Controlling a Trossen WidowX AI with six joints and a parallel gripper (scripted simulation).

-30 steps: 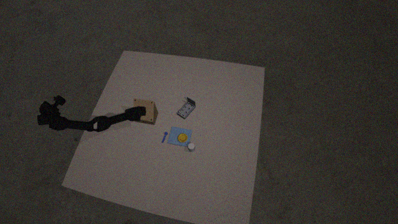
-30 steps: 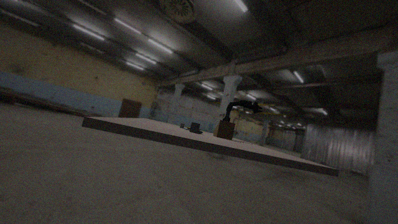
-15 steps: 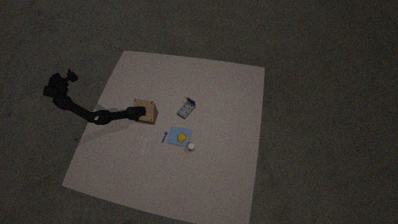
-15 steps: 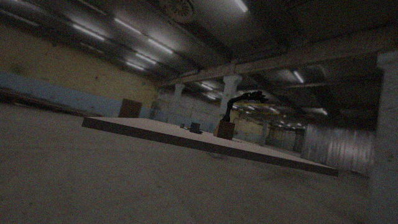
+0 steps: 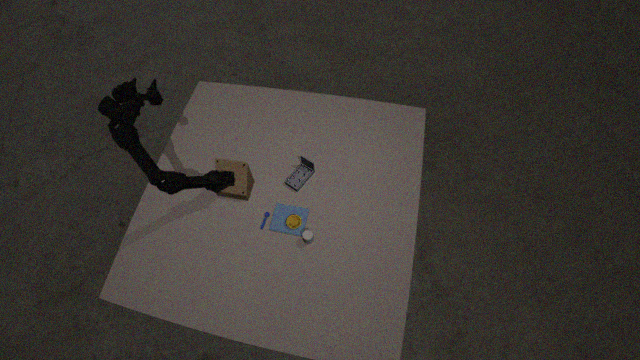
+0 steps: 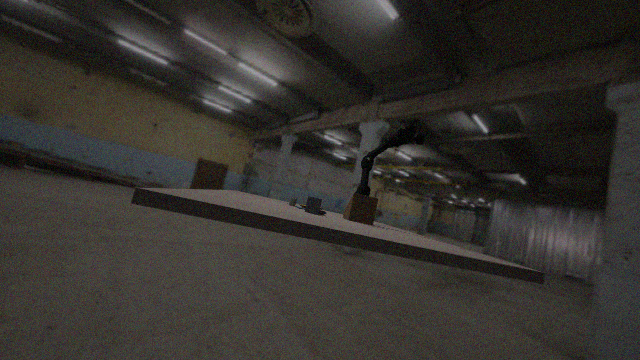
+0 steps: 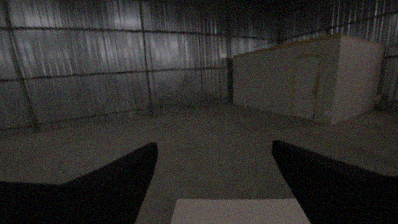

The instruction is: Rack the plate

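The yellow plate lies 590 mm below my gripper tip, 550 mm ahead of it and 230 mm to the right of it. Also, from my gripper tip: blue spoon 600 mm below, 420 mm ahead, 230 mm to the right; then white cup 620 mm ahead, 580 mm below, 290 mm to the right; then grey dish rack 580 mm below, 530 mm ahead.
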